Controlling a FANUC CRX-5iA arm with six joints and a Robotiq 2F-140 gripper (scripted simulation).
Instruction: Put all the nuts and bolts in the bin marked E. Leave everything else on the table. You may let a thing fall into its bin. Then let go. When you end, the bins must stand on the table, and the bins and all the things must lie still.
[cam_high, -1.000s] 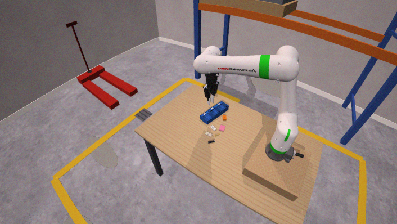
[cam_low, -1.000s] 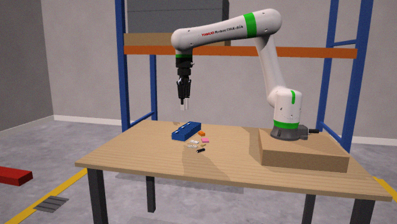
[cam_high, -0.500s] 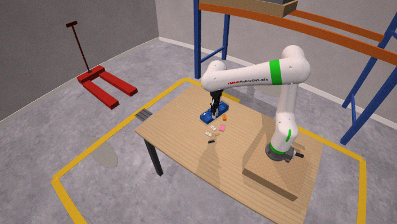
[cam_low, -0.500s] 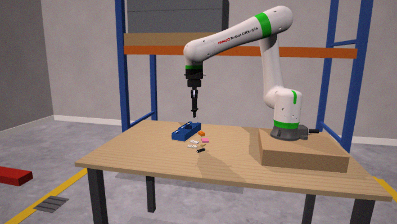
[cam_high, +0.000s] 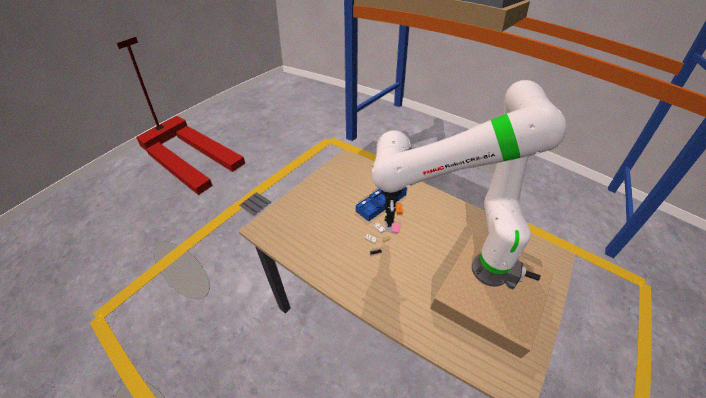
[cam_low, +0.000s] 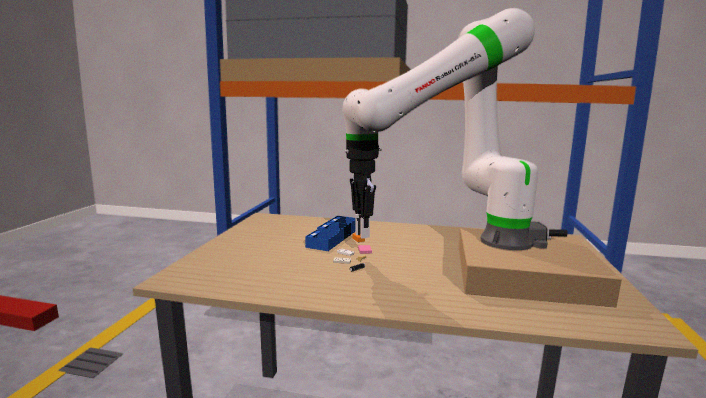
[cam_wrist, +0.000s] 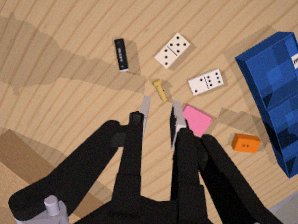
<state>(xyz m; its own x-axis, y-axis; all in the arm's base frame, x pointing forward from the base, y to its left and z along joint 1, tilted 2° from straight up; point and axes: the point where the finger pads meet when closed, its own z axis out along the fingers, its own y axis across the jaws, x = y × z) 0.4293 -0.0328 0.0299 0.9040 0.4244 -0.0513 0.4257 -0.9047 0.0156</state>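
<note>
The brass piece lies 10 cm below my hand and 1 cm to the left of it. Also, from my hand: orange block 19 cm to the right, 10 cm below, 1 cm ahead; then pink block 10 cm below, 7 cm to the right, 1 cm behind; then black piece 10 cm below, 8 cm to the left, 1 cm ahead.
</note>
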